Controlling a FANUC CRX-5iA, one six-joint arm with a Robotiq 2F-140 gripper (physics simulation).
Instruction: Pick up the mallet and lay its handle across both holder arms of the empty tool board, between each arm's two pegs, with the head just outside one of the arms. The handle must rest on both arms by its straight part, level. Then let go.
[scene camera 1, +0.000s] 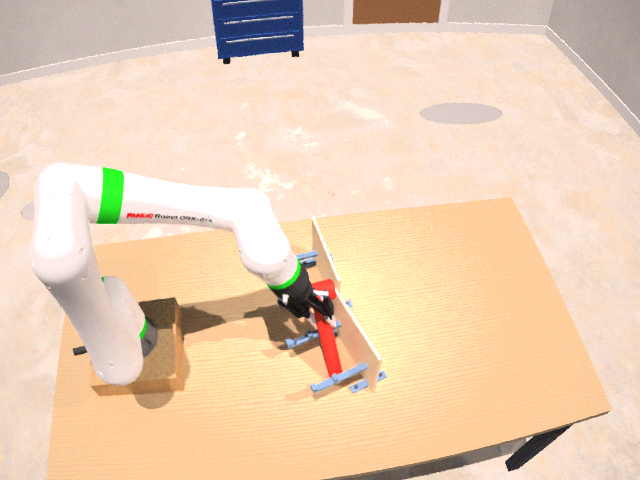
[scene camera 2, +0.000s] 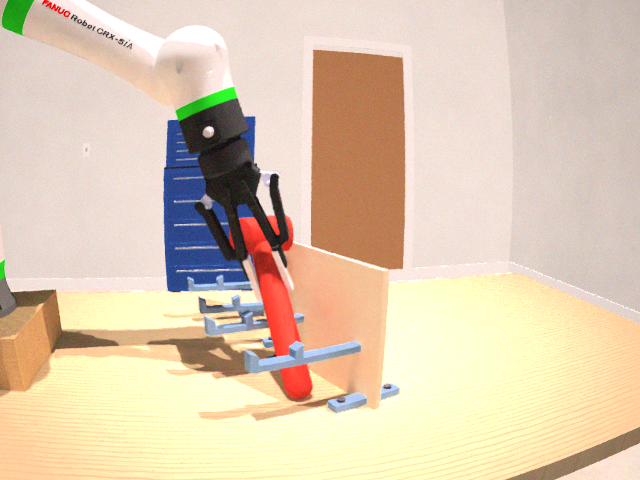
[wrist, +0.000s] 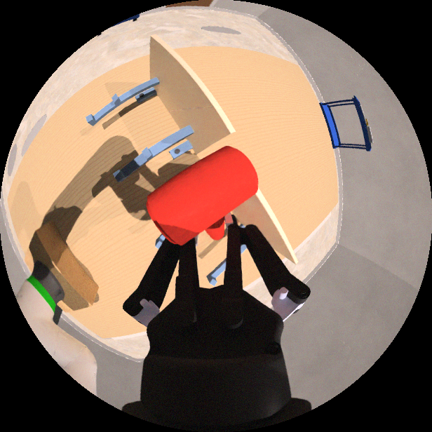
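Note:
The red mallet (scene camera 1: 331, 351) (scene camera 2: 278, 320) (wrist: 202, 195) slants, its head high and its handle end low. My gripper (scene camera 1: 323, 320) (scene camera 2: 273, 293) (wrist: 210, 211) is shut on the handle just below the head. The nearer tool board (scene camera 1: 360, 342) (scene camera 2: 343, 304) (wrist: 272, 225) has an outer arm (scene camera 1: 351, 372) (scene camera 2: 330, 354) and an inner arm (scene camera 1: 297, 341) (scene camera 2: 222, 326). In scene camera 2 the outer arm crosses in front of the handle near its middle peg, and the handle's end shows beneath. In scene camera 1 the handle covers part of the inner arm. Contact cannot be told.
A farther tool board (scene camera 1: 324, 250) (wrist: 192, 95) stands in line behind, with two blue arms; one arm (scene camera 1: 306, 256) (wrist: 122, 102) is the farthest and another arm (wrist: 167, 145) is close to the mallet head. The robot's wooden base block (scene camera 1: 165, 335) (scene camera 2: 31, 341) is at the left.

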